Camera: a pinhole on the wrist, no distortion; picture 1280 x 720 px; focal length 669.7 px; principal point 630.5 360.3 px. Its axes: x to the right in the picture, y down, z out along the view. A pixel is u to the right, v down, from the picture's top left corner.
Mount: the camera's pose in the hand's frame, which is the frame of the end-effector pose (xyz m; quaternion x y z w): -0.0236 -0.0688 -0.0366 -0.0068 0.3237 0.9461 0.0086
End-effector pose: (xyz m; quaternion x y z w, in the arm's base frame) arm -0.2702 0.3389 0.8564 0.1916 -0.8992 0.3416 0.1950
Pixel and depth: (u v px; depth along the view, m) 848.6 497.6 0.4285
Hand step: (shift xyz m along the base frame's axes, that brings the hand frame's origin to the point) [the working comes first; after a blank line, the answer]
In the camera's frame: 0.1395 0.0878 0.4285

0.0051 -0.1206 -0.3929
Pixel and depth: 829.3 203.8 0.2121
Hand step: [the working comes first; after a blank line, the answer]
In the camera's frame: 0.0630 -0.0496 0.2121

0.0039 0.0199 -0.1652
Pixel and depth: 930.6 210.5 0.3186
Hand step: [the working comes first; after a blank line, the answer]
In the camera's frame: 0.1428 -0.0713 0.3186

0.0170 0.0468 -0.2967
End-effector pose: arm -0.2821 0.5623 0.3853 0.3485 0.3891 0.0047 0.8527
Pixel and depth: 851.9 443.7 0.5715
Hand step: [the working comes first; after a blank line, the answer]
In the camera's frame: 0.1889 0.0712 0.5715

0.2113 -0.1577 0.4867
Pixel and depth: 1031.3 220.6 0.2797
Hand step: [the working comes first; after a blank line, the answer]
In the camera's frame: 0.1674 -0.0583 0.2797

0.0031 -0.0255 0.2829
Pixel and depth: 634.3 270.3 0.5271
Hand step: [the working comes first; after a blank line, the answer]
In the camera's frame: 0.0030 -0.0708 0.5271

0.2859 0.0279 0.3575
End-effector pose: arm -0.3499 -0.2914 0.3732 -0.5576 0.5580 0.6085 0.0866
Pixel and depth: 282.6 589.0 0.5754
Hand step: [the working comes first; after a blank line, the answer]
In the camera's frame: -0.2989 0.1965 0.5754

-0.5044 0.2387 -0.2672
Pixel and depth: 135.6 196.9 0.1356
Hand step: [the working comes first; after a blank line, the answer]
In the camera's frame: -0.1002 -0.0331 0.1356

-0.0866 -0.0132 -0.0490
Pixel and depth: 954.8 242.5 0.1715
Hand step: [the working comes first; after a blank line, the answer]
In the camera's frame: 0.0830 -0.0302 0.1715

-0.0514 0.0945 0.0994
